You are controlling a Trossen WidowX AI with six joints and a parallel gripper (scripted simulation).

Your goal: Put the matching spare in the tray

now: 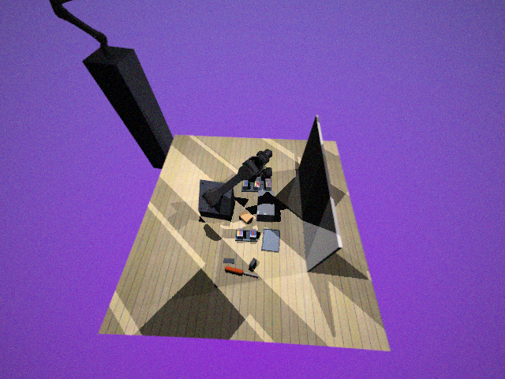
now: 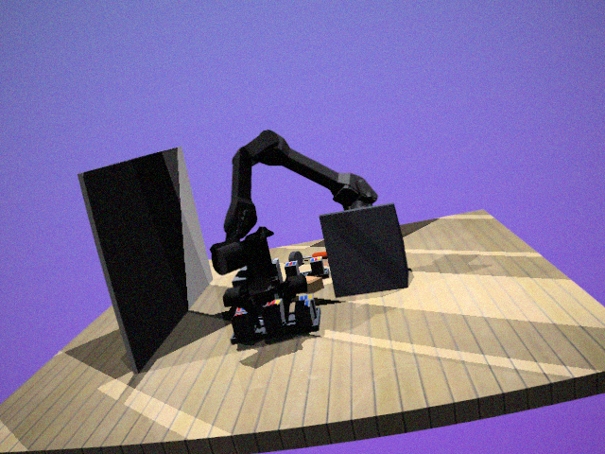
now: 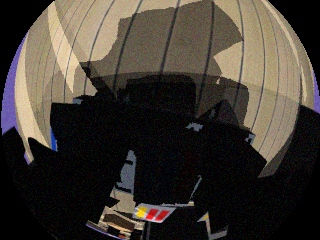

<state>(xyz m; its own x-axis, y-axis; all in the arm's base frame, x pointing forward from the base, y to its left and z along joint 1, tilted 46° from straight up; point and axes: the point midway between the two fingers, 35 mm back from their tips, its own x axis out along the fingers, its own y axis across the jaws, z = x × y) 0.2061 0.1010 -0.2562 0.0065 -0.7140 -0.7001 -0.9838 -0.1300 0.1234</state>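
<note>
Now: gripper tip 140 mm short of the grey tray, 400 mm to the left of it and 10 mm above it. Also, from my gripper tip: upright panel 320 mm ahead, 190 mm to the right, 210 mm above; grey hex key 70 mm behind, 550 mm to the right, 20 mm below.
</note>
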